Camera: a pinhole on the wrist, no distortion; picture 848 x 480 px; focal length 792.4 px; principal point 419.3 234.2 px. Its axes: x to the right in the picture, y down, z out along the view. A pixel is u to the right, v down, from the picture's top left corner.
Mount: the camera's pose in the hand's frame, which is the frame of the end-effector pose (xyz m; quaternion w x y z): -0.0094 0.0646 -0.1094 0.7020 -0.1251 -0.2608 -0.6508
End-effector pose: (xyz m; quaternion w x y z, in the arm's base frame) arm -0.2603 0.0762 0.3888 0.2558 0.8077 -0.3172 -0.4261
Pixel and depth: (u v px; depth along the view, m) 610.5 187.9 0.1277
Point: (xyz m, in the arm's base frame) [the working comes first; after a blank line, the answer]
In the camera's frame: 0.0308 -0.0075 0.1277

-0.3193 0.0363 0.4755
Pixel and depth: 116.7 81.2 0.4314
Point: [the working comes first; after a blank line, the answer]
In the camera's frame: -0.1647 -0.0833 0.4314

-0.5887 -0.0907 0.6935
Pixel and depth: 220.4 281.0 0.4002
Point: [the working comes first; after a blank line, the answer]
In the camera's frame: -0.1005 0.0236 0.4002

-0.5446 -0.1378 0.5822
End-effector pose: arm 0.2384 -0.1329 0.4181 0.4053 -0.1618 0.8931 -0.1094
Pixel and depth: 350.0 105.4 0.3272
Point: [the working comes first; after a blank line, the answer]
In the camera's frame: -0.0286 -0.0532 0.3272

0.3734 0.1385 0.3345
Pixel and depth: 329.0 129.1 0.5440
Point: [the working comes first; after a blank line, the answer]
In the camera's frame: -0.0620 -0.0722 0.5440

0.5062 0.2793 0.2296
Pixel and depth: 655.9 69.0 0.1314
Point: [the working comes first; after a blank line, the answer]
In the camera's frame: 0.0392 -0.0274 0.1314

0.2702 -0.0221 0.4192
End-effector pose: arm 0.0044 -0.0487 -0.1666 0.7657 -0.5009 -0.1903 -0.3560
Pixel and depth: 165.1 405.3 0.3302
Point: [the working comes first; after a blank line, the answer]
In the camera's frame: -0.1059 0.0713 0.3302

0.2517 0.1453 -0.3309
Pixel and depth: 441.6 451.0 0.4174
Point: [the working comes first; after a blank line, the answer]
In the camera's frame: 0.0117 0.1142 0.4174

0.2421 0.2518 -0.2221
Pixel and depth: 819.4 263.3 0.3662
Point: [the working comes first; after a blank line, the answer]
In the camera's frame: 0.1849 0.0134 0.3662

0.0502 0.2659 -0.1464
